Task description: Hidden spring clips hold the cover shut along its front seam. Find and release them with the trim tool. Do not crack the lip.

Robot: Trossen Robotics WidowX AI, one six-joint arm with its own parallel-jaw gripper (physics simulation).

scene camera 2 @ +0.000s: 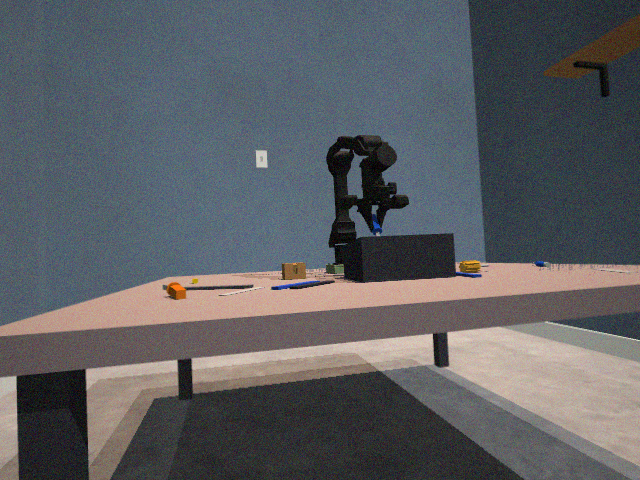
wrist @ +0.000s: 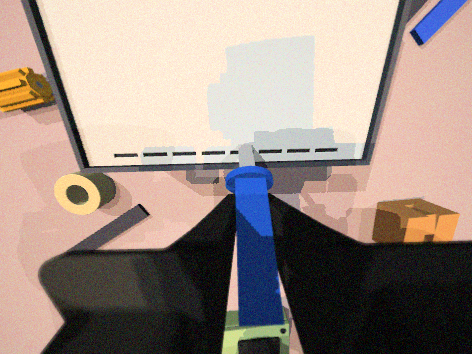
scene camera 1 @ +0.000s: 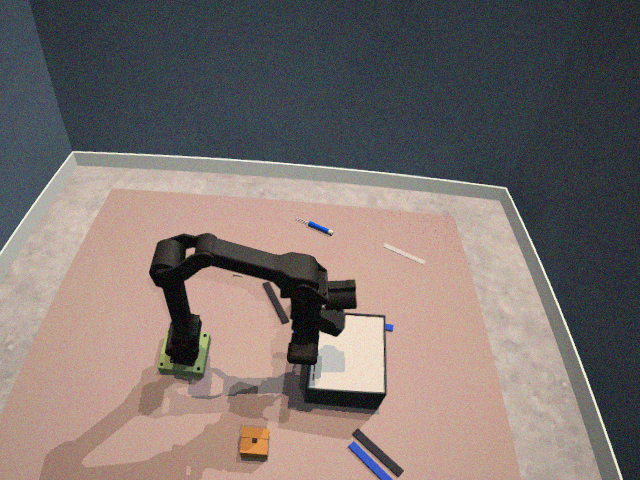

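The dark box has a cream cover on top. A row of several short dark slots runs along the cover's seam edge, the edge nearest the arm's base. My gripper is shut on the blue handle of the trim tool, above that edge. The tool's grey tip is over the slot row and hides part of one slot near the middle. Whether the tip touches the cover cannot be told. The clips are hidden; the cover lies flat.
An orange-brown block is off one side of the box. A tape roll, a dark bar and a yellow ribbed piece are towards the other. Blue and dark bars lie near the box.
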